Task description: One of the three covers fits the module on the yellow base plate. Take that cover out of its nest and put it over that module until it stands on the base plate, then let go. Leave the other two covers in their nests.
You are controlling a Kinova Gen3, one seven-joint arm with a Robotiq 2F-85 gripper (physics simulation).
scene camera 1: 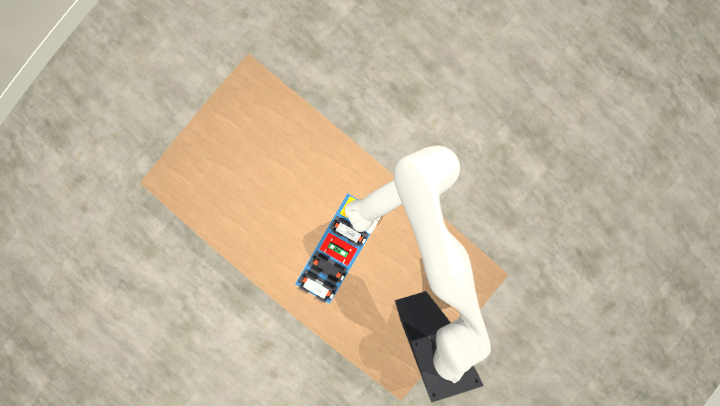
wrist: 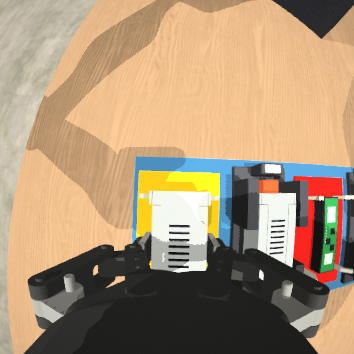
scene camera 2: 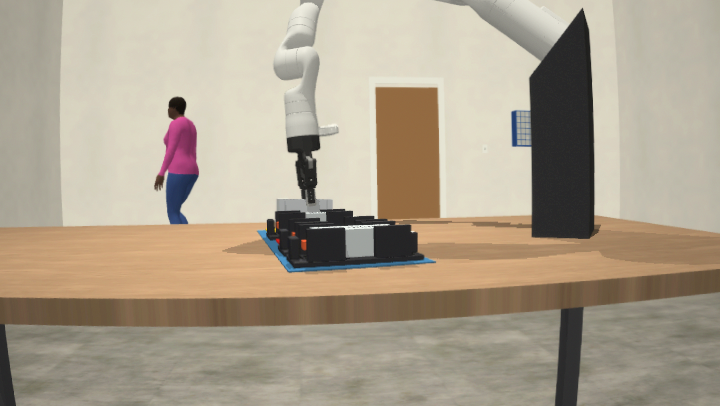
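Where they show: gripper, fingertip midpoint: (wrist: 178,241) (scene camera 2: 309,205); arm's base, link origin: (scene camera 2: 563,50).
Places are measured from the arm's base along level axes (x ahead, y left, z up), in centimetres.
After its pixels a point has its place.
My gripper (scene camera 2: 310,199) @(x 51.2, y -23.9, z -32.5 cm) (wrist: 178,241) @(x 51.2, y -23.9, z -32.5 cm) is shut on a white slotted cover (scene camera 2: 289,205) @(x 55.9, y -21.0, z -32.1 cm) (wrist: 179,217) @(x 48.7, y -24.1, z -31.1 cm), gripping its two sides. In the wrist view the held cover is upright over the yellow base plate (scene camera 1: 347,205) (wrist: 192,178) @(x 44.6, y -22.8, z -37.8 cm), hiding most of the module; pale pins show at both sides. Its lower edge is hidden in scene camera 2, so I cannot tell whether it touches the plate. A second cover (scene camera 1: 348,232) @(x 51.5, y -13.2, z -33.4 cm) (wrist: 276,215) @(x 48.0, y -13.6, z -33.4 cm) sits in the black nest beside the yellow plate. A third cover (scene camera 1: 316,288) @(x 48.8, y 19.0, z -33.4 cm) (scene camera 2: 360,242) @(x 48.5, y 21.6, z -35.3 cm) sits in the end nest.
A red base plate (scene camera 1: 330,239) @(x 56.9, y -4.2, z -37.8 cm) (wrist: 303,186) with a green module (scene camera 1: 338,248) @(x 51.0, y -3.2, z -35.8 cm) (wrist: 331,215) @(x 47.9, y -2.5, z -35.8 cm) lies beyond the neighbouring nest. An empty black nest (scene camera 1: 328,267) @(x 49.6, y 8.3, z -37.4 cm) stands between it and the end nest. All stand on the blue board (scene camera 2: 274,252) @(x 60.3, y 7.9, z -38.2 cm) (wrist: 287,165) @(x 41.2, y -9.0, z -38.2 cm). The arm hides part of it from above.
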